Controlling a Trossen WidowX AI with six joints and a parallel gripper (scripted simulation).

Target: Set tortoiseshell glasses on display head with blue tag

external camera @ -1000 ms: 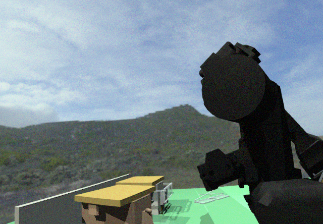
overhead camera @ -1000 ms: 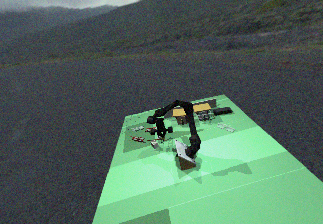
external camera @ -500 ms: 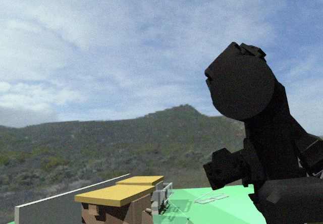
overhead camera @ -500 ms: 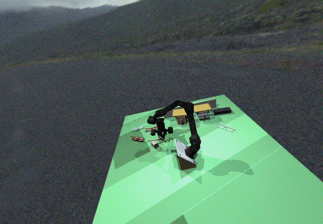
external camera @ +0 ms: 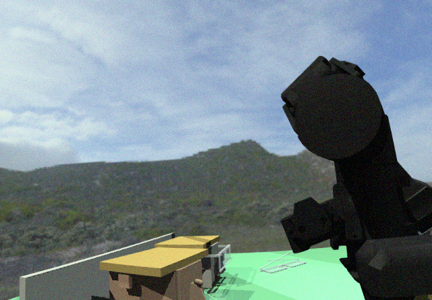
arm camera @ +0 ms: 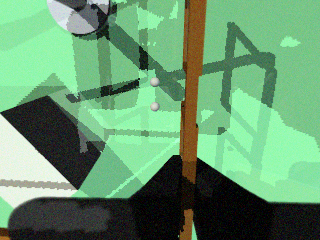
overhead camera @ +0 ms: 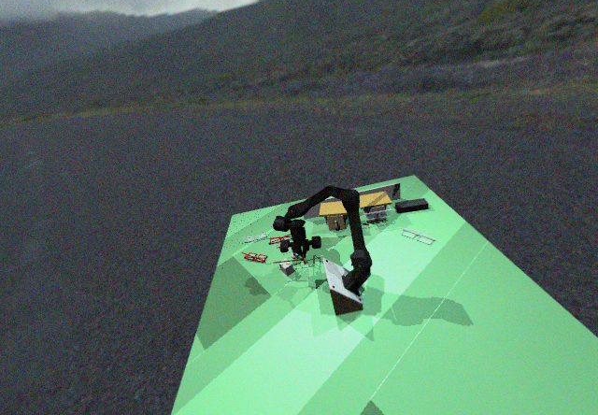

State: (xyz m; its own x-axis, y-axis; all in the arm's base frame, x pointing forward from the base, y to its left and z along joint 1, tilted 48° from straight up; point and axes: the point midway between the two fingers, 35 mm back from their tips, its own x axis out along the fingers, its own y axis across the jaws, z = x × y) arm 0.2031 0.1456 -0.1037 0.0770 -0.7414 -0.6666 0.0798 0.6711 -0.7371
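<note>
The white cube lies 100 mm to the left of my gripper tip, 30 mm below it and 10 mm behind it. Also, from my gripper tip: small post (90 mm ahead, 60 mm to the left, 40 mm below); then black case (620 mm to the right, 310 mm ahead, 40 mm below); then low grey wall (410 mm ahead, 300 mm to the right, 10 mm below).
</note>
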